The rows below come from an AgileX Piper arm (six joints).
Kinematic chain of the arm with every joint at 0, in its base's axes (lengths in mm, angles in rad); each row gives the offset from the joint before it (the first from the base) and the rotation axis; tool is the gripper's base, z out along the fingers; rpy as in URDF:
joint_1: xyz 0 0 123 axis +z
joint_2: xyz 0 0 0 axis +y
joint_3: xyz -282.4 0 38.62 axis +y
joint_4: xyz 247.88 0 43.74 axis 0.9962 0 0.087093
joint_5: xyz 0 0 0 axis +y
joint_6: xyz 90.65 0 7.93 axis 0.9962 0 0.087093
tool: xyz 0 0 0 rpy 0 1.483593 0
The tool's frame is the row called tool.
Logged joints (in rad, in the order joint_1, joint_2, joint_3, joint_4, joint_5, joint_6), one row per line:
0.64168 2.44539 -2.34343 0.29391 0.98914 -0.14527
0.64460 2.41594 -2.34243 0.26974 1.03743 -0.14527
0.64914 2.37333 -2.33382 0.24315 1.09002 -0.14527
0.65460 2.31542 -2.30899 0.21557 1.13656 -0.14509
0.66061 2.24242 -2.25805 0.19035 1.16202 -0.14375
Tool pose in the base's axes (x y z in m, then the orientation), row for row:
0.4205 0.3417 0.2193 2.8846 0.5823 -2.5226
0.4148 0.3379 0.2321 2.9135 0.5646 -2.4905
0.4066 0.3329 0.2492 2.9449 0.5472 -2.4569
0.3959 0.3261 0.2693 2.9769 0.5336 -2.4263
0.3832 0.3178 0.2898 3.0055 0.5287 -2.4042
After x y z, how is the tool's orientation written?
As angles about the fixed x, y, z axes (roll, pitch, yaw), in radians.
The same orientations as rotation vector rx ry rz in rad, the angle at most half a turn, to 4 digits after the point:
-0.8907 2.4538 0.5591
-0.9235 2.4629 0.5292
-0.9579 2.4695 0.4955
-0.9878 2.4717 0.4604
-1.0060 2.4674 0.4293

